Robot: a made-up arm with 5 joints. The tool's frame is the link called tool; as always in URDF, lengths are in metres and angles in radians.
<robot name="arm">
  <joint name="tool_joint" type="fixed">
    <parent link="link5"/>
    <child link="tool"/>
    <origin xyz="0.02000 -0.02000 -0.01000" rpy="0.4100 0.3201 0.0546"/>
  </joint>
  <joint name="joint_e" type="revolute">
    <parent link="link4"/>
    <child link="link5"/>
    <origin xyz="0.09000 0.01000 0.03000" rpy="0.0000 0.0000 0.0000"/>
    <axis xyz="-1 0 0"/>
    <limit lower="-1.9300" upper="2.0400"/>
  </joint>
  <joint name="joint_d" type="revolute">
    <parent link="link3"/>
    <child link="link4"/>
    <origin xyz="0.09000 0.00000 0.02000" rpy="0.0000 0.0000 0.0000"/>
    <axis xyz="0 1 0"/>
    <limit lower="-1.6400" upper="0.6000"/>
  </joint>
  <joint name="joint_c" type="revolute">
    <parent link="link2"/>
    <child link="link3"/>
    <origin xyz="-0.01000 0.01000 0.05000" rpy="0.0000 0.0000 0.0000"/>
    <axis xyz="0 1 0"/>
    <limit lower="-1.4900" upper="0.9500"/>
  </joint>
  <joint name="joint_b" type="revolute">
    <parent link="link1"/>
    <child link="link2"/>
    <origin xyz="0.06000 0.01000 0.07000" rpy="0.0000 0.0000 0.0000"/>
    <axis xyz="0 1 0"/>
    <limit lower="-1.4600" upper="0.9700"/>
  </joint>
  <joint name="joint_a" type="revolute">
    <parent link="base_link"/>
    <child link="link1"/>
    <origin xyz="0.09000 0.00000 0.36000" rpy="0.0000 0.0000 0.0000"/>
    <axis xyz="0 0 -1"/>
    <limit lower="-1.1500" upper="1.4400"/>
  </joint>
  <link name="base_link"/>
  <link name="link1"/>
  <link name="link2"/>
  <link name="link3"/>
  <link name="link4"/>
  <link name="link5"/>
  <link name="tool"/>
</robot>
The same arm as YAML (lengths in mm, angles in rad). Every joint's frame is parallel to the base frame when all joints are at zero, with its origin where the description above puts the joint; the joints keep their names.
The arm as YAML. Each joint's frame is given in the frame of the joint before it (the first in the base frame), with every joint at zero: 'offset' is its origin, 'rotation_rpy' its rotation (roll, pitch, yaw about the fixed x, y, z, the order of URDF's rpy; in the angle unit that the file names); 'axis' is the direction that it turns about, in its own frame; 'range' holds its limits. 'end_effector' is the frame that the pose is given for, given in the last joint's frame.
length_unit: mm
angle_unit: rad
chain:
  - id: joint_a
    offset: [90.0, 0.0, 360.0]
    rotation_rpy: [0.0, 0.0, 0.0]
    axis: [0.0, 0.0, -1.0]
    range: [-1.15, 1.44]
  - id: joint_b
    offset: [60.0, 10.0, 70.0]
    rotation_rpy: [0.0, 0.0, 0.0]
    axis: [0.0, 1.0, 0.0]
    range: [-1.46, 0.97]
  - id: joint_c
    offset: [-10.0, 10.0, 50.0]
    rotation_rpy: [0.0, 0.0, 0.0]
    axis: [0.0, 1.0, 0.0]
    range: [-1.49, 0.95]
  - id: joint_d
    offset: [90.0, 0.0, 20.0]
    rotation_rpy: [0.0, 0.0, 0.0]
    axis: [0.0, 1.0, 0.0]
    range: [-1.64, 0.6]
  - id: joint_e
    offset: [90.0, 10.0, 30.0]
    rotation_rpy: [0.0, 0.0, 0.0]
    axis: [-1.0, 0.0, 0.0]
    range: [-1.93, 2.04]
end_effector:
  offset: [20.0, -20.0, -10.0]
  rotation_rpy: [0.41, 0.3201, 0.0546]

